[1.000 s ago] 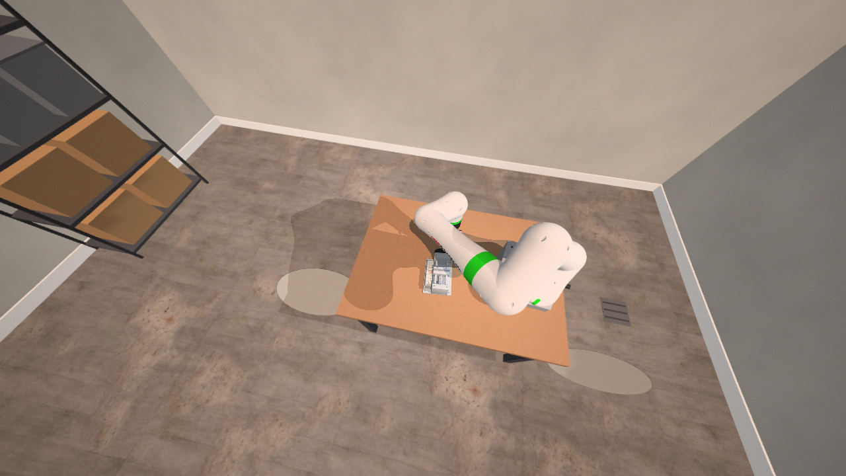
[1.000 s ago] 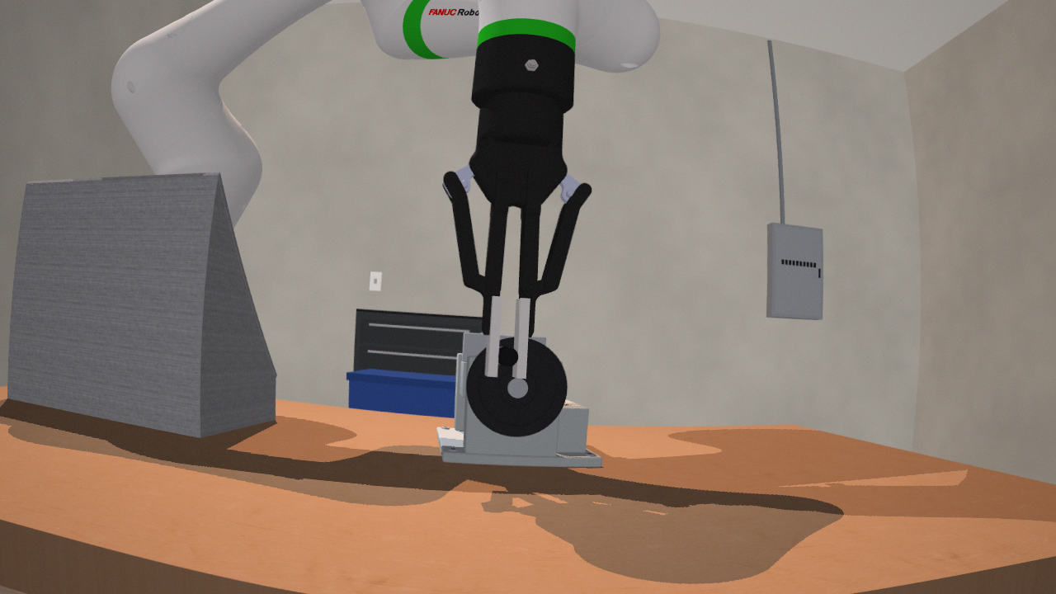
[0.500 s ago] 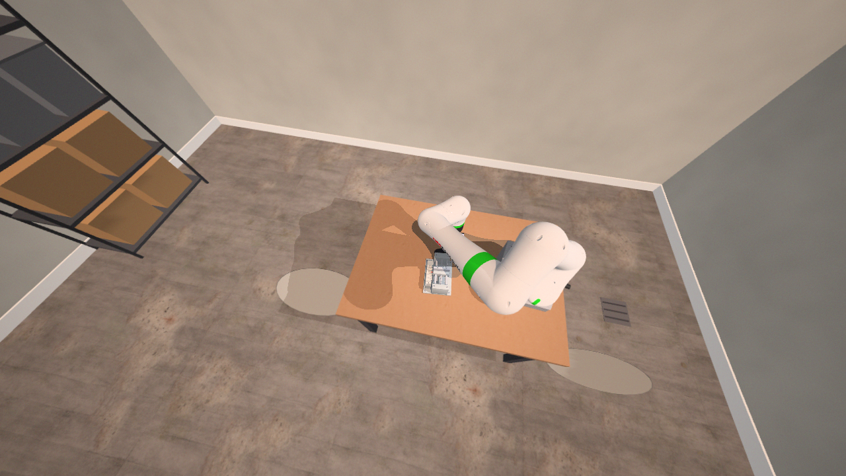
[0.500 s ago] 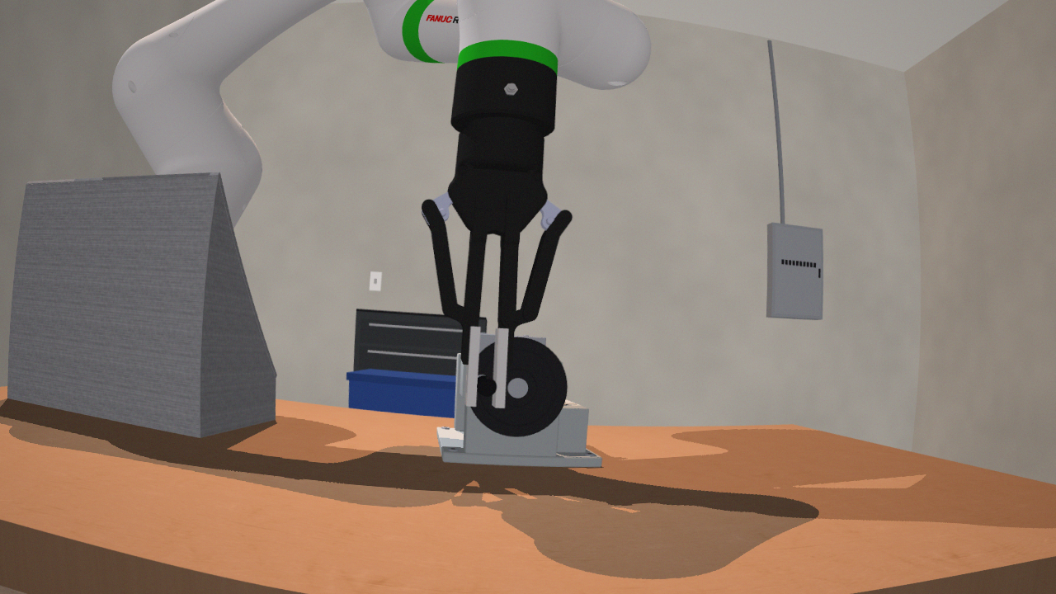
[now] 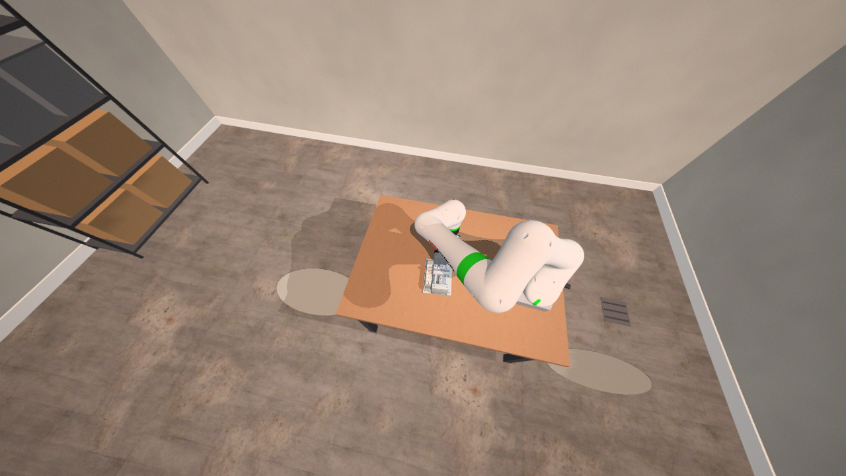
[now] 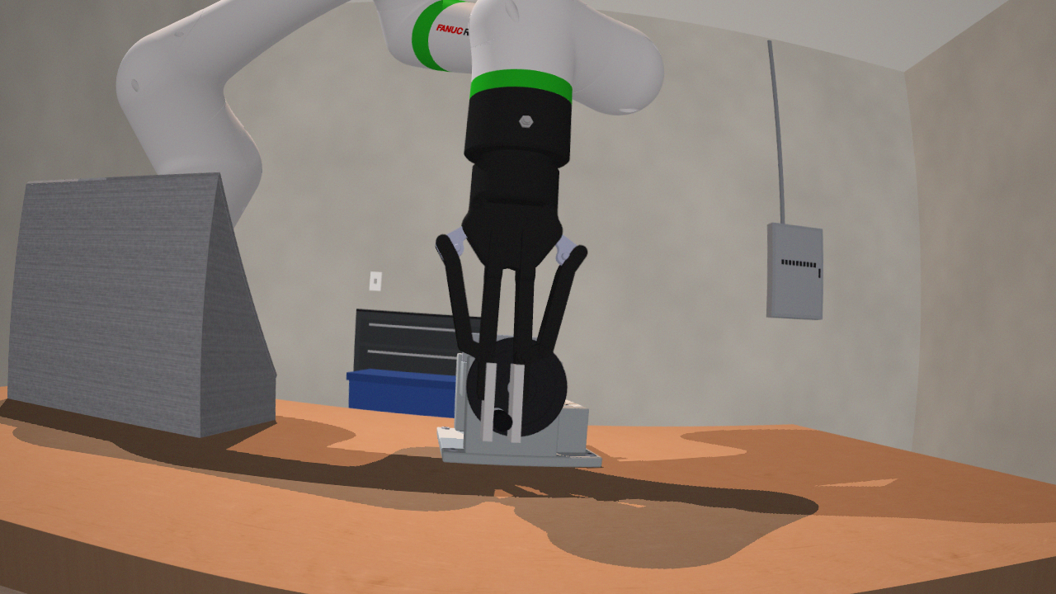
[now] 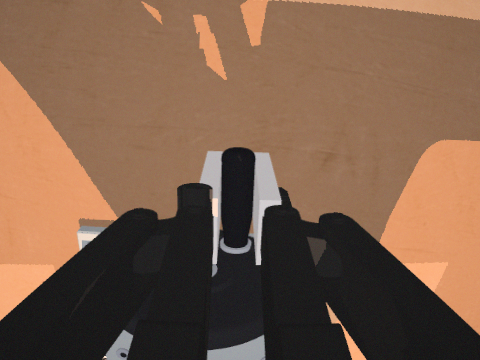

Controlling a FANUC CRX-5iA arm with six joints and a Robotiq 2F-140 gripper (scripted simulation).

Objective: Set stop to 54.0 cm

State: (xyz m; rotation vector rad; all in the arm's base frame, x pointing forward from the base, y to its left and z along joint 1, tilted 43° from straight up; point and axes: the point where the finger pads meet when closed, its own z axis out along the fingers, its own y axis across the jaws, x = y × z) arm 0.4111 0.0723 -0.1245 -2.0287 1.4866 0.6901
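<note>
My hand is 1 cm past the sliding stop block, 15 cm to the right of it and 3 cm below it. From my hand the other things lie so: black handwheel (2 cm to the left, 1 cm below); black crank knob (2 cm below).
</note>
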